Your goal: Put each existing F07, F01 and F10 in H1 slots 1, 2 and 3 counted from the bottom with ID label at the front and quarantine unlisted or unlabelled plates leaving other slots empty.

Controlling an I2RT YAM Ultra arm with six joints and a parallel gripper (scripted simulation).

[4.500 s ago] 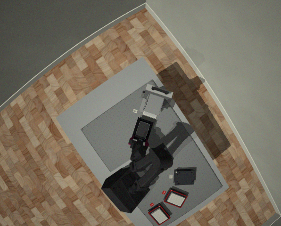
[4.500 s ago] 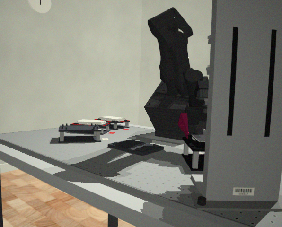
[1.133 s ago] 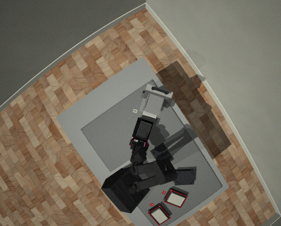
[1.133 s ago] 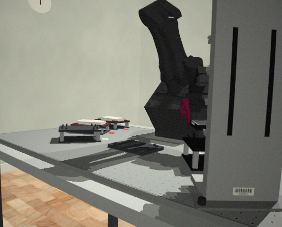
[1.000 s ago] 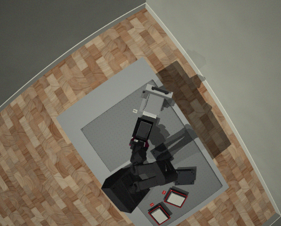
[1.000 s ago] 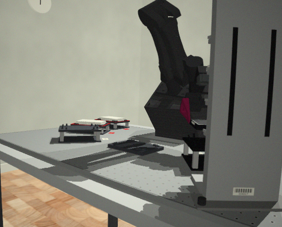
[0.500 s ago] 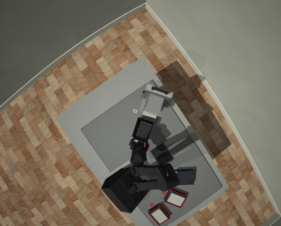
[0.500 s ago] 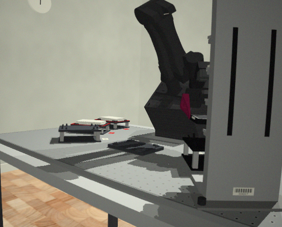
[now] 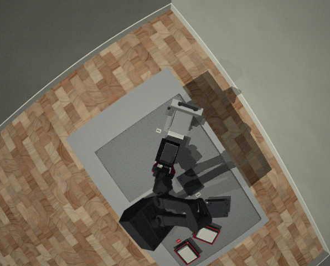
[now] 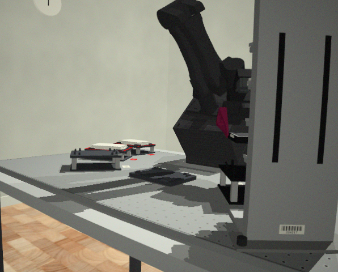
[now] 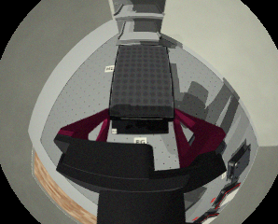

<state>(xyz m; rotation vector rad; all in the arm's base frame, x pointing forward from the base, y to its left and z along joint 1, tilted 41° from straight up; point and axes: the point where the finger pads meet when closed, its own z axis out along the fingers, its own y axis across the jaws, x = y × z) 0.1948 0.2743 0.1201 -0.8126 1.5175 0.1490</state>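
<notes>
My gripper is now 4 cm short of the dark 96-well plate and 4 cm to the right of it. From my hand the other things lie so: N6 deck label (11 cm ahead, 31 cm to the right, 15 cm below); then H1 deck label (4 cm ahead, 20 cm to the left, 15 cm below); then grey hotel back wall (20 cm ahead, 23 cm to the left, 5 cm above).
</notes>
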